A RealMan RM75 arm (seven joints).
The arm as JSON. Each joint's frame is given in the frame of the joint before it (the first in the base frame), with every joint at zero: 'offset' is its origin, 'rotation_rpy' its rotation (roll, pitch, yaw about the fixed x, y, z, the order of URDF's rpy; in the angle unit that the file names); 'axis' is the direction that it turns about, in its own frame. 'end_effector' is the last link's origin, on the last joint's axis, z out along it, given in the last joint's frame.
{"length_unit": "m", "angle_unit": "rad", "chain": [
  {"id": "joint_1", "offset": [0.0, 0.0, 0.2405], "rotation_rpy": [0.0, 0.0, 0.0], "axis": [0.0, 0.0, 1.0]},
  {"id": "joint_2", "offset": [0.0, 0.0, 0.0], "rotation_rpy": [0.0, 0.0, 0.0], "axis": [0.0, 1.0, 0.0]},
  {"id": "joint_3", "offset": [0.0, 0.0, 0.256], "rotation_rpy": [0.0, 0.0, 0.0], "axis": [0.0, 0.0, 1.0]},
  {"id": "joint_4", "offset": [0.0, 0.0, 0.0], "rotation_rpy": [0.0, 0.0, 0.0], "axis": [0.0, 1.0, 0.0]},
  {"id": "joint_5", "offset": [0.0, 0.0, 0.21], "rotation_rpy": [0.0, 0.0, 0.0], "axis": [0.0, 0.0, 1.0]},
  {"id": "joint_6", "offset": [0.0, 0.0, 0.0], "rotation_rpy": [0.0, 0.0, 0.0], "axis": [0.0, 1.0, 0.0]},
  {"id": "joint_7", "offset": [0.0, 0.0, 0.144], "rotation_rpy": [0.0, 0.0, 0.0], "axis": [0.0, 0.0, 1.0]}
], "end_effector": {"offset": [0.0, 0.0, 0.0], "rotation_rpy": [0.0, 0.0, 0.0]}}
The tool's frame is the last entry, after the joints.
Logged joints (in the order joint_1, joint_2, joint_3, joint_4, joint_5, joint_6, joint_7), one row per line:
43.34, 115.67, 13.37, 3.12, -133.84, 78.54, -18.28
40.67, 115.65, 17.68, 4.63, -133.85, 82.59, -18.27
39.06, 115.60, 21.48, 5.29, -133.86, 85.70, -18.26
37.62, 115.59, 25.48, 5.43, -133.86, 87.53, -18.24
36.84, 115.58, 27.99, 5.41, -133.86, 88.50, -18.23
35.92, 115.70, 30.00, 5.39, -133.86, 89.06, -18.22
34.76, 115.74, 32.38, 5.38, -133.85, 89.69, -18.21
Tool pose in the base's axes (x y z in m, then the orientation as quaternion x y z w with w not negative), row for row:
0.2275, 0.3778, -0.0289, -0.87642, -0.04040, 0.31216, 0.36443
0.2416, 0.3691, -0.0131, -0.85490, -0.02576, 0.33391, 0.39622
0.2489, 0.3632, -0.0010, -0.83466, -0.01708, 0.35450, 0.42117
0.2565, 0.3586, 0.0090, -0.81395, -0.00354, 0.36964, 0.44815
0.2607, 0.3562, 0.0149, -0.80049, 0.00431, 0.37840, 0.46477
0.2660, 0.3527, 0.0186, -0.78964, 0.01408, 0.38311, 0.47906
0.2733, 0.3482, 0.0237, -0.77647, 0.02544, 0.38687, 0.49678
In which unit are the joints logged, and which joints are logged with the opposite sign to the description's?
The joints are logged in degrees. Opposite sign: joint_4, joint_6, joint_7.
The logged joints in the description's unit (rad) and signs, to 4 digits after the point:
0.7564, 2.0188, 0.2334, -0.0545, -2.3359, -1.3708, 0.3190
0.7098, 2.0185, 0.3086, -0.0808, -2.3361, -1.4415, 0.3189
0.6817, 2.0176, 0.3749, -0.0923, -2.3363, -1.4957, 0.3187
0.6566, 2.0174, 0.4447, -0.0948, -2.3363, -1.5277, 0.3183
0.6430, 2.0173, 0.4885, -0.0944, -2.3363, -1.5446, 0.3182
0.6269, 2.0193, 0.5236, -0.0941, -2.3363, -1.5544, 0.3180
0.6067, 2.0200, 0.5651, -0.0939, -2.3361, -1.5654, 0.3178

